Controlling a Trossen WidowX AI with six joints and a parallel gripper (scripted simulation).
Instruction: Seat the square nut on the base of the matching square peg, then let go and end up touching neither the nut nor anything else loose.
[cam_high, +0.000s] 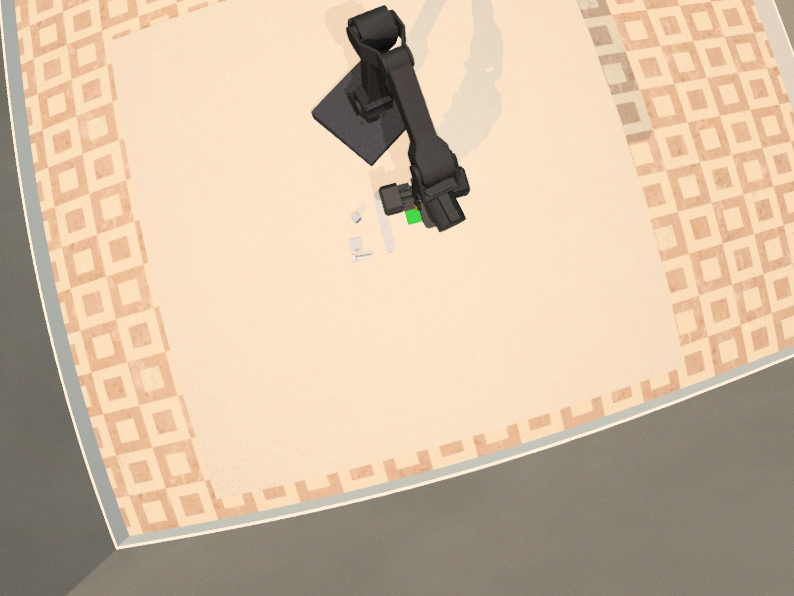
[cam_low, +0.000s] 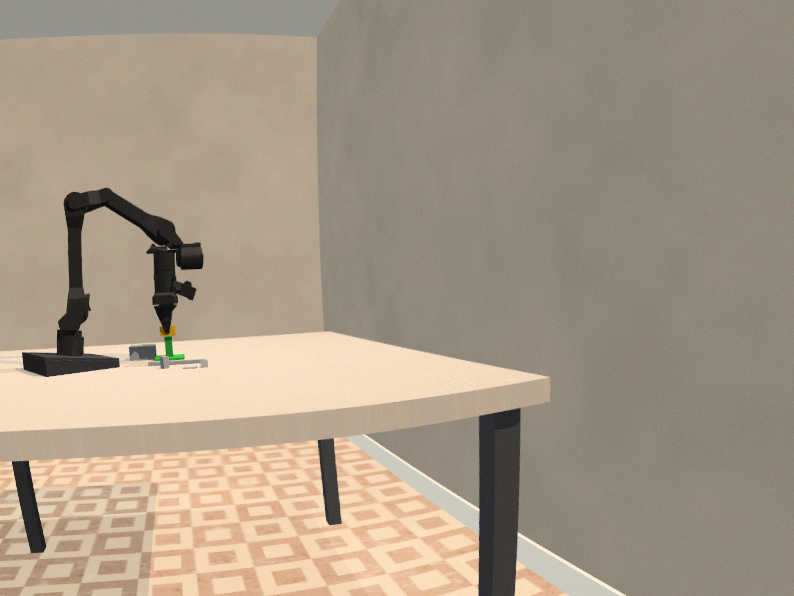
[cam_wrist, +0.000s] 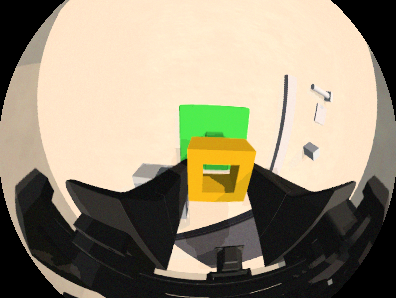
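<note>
The grey block is 7 cm behind my hand, 7 cm to the left of it and 8 cm below it. The rest, counted from my hand: long strip 1 cm ahead, 10 cm to the right, 10 cm below.
</note>
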